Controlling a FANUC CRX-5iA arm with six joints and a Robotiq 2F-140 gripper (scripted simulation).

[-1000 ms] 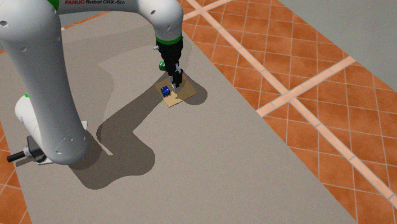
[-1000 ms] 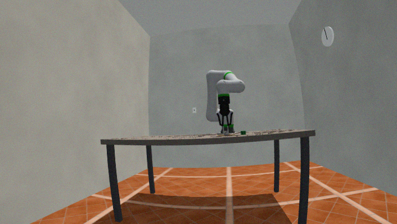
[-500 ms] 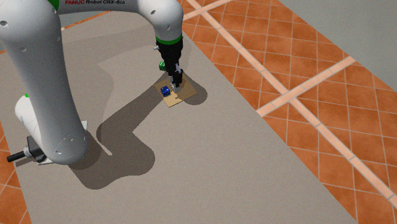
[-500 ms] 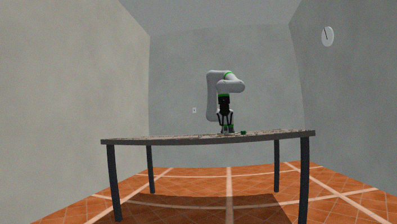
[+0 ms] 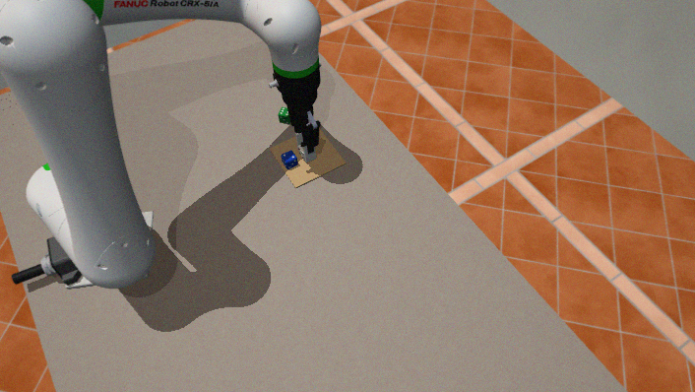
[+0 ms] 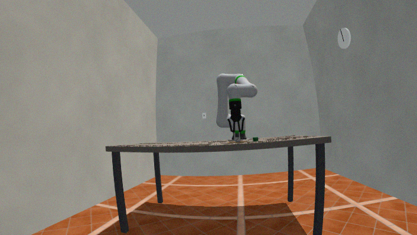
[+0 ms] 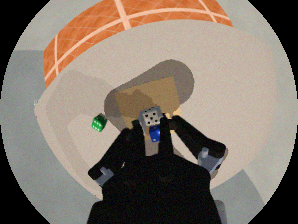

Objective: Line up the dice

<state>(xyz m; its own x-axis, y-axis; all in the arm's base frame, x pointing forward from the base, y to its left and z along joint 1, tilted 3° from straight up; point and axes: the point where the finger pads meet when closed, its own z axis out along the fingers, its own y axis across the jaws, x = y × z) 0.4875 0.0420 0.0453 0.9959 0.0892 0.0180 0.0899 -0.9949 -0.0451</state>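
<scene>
Right now my hand is 20 mm above the white die. Also, from my hand: blue die 50 mm behind, 20 mm below; then green die 140 mm to the left, 30 mm below; then tan mat 40 mm below.
</scene>
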